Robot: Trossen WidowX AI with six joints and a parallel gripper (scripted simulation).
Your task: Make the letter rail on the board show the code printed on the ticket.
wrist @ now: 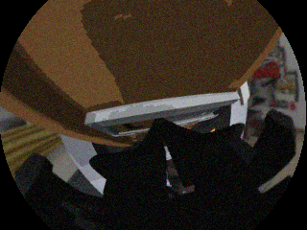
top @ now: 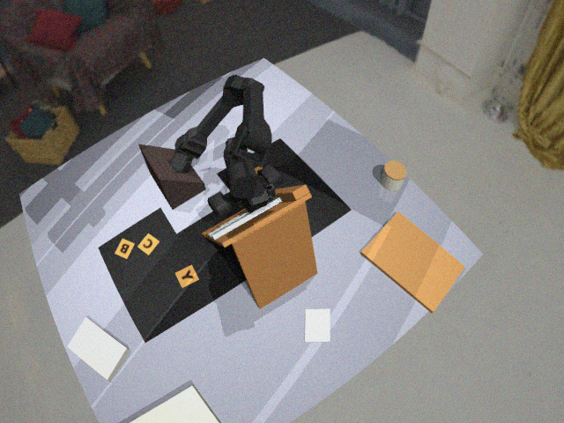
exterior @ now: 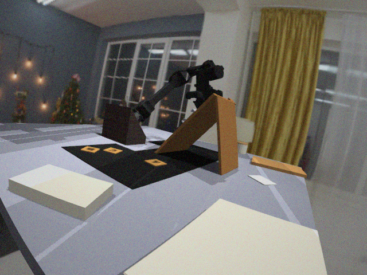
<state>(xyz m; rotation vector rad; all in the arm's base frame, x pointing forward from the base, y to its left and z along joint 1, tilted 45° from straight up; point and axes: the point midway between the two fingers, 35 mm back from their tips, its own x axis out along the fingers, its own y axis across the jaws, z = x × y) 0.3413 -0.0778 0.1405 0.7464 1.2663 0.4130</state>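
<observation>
Now: the tile 30 mm to the left of my gripper tip and 10 mm ahead of it. The rest, counted from my gripper tip: small lidded jar: 500 mm to the left, 150 mm below, 120 mm ahead; then flat orange slab: 370 mm ahead, 330 mm to the left, 180 mm below; then white card: 310 mm ahead, 180 mm below, 30 mm to the right.
</observation>
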